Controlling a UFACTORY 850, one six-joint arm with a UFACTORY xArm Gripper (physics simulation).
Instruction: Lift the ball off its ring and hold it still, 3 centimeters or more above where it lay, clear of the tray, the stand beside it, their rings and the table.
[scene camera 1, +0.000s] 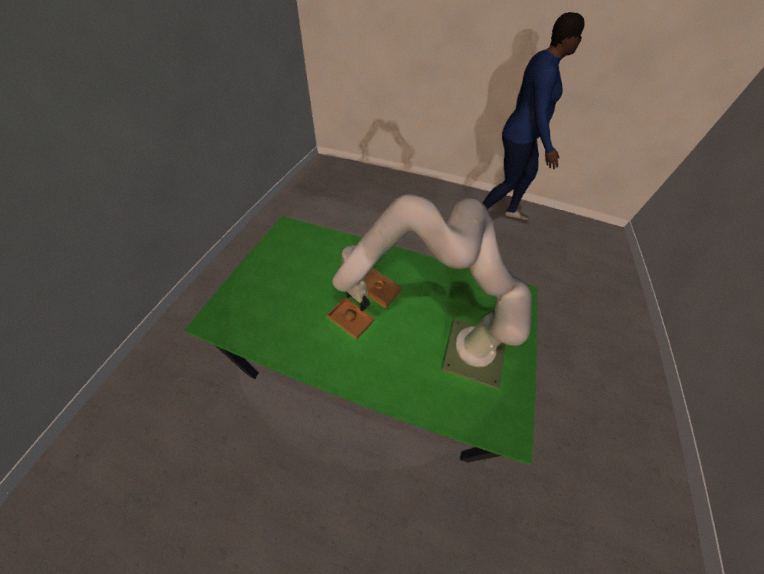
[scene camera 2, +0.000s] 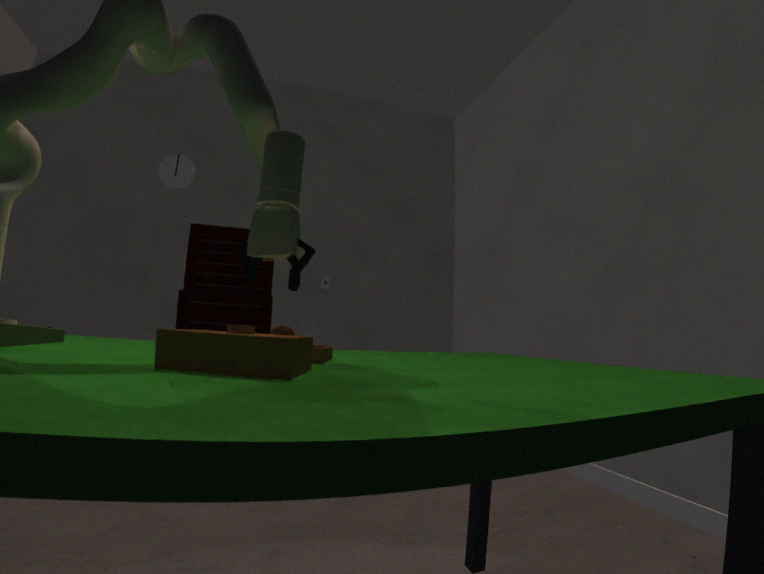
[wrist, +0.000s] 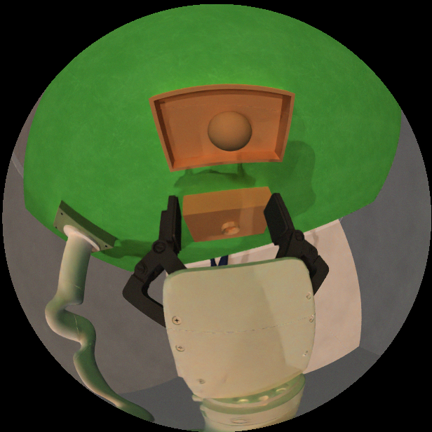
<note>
In view: my gripper (wrist: 225, 202), a brown ball (wrist: 228, 130), a shallow orange tray (scene camera 1: 363, 320) and an orange block stand (scene camera 1: 382, 290).
The shallow orange tray is seen too in the wrist view (wrist: 181, 116). The orange block stand also shows in the wrist view (wrist: 230, 213).
</note>
